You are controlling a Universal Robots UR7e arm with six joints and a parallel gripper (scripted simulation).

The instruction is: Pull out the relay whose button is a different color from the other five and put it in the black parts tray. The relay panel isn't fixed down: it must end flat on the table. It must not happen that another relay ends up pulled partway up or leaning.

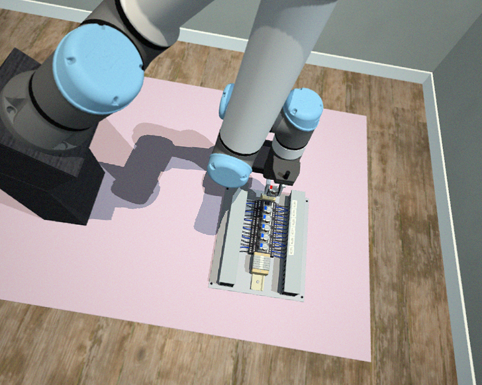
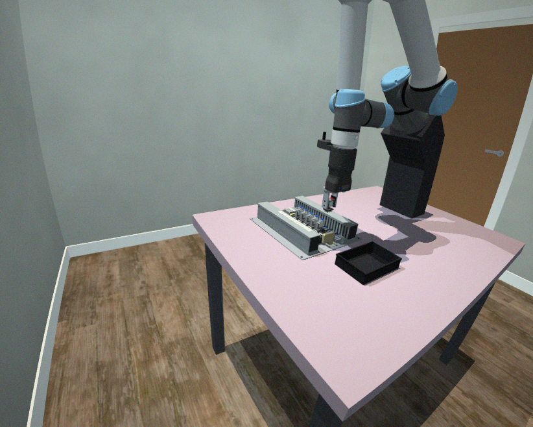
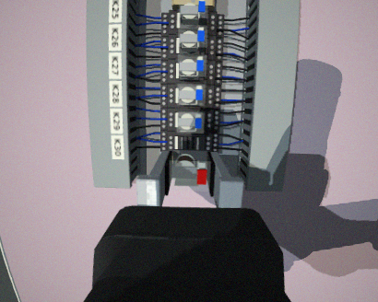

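My gripper is now 1 cm above the red-button relay. Round my hand: black parts tray (5 cm behind, 17 cm to the left, 12 cm below); then grey relay panel (2 cm ahead, 10 cm to the right, 11 cm below).
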